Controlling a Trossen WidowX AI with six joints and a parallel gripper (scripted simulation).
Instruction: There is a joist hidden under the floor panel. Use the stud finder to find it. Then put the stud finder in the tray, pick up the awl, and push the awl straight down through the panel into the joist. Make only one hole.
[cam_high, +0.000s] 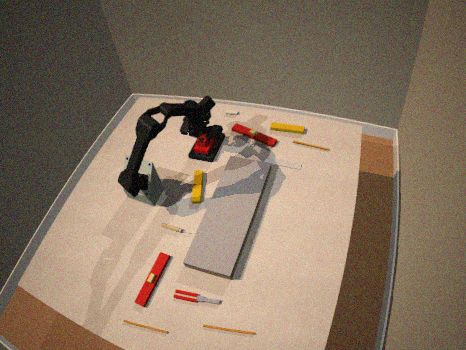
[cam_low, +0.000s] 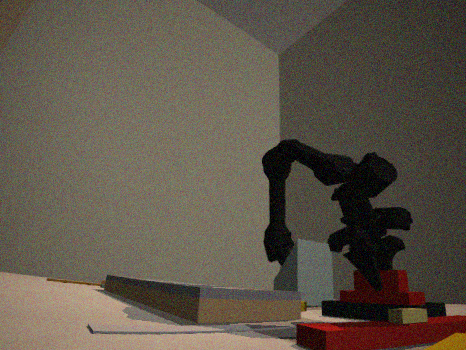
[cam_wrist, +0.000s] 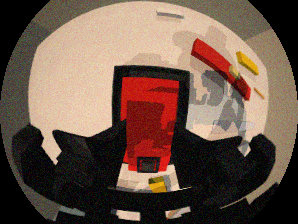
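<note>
My gripper tip is now 1 cm to the left of the black tray and 3 cm above it. The rest, counted from my gripper tip: stud finder: 2 cm to the right, 2 cm above; then awl: 5 cm ahead, 45 cm to the right, 4 cm below.
</note>
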